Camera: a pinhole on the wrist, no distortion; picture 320 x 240 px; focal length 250.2 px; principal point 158.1 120.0 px. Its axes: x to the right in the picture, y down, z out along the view. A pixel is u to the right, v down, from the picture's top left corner.
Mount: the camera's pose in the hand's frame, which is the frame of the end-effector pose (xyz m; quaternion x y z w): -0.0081 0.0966 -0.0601 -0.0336 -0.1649 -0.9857 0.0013
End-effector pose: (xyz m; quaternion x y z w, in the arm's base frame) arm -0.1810 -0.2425 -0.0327 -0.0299 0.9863 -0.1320 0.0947
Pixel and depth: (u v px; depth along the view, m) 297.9 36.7 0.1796
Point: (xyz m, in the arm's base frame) -0.0741 -0.0543 -0.1633
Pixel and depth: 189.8 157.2 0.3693
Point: -0.0973 -0.1596 -0.3642
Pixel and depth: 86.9 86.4 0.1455
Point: -0.2149 -0.1073 -0.1479
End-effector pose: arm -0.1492 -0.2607 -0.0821 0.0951 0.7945 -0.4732 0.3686
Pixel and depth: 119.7 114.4 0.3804
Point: 0.0562 -0.3939 -0.3701
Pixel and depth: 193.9 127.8 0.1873
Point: 0.0024 -0.2738 -0.2045
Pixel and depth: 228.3 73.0 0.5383
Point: 0.3343 -0.3885 -0.3683
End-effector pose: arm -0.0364 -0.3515 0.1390 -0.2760 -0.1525 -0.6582 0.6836
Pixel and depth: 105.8 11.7 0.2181
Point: 0.2376 -0.3328 0.2122
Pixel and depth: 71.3 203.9 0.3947
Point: 0.1279 -0.2808 0.4883
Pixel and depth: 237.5 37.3 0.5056
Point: 0.4232 -0.0317 0.2853
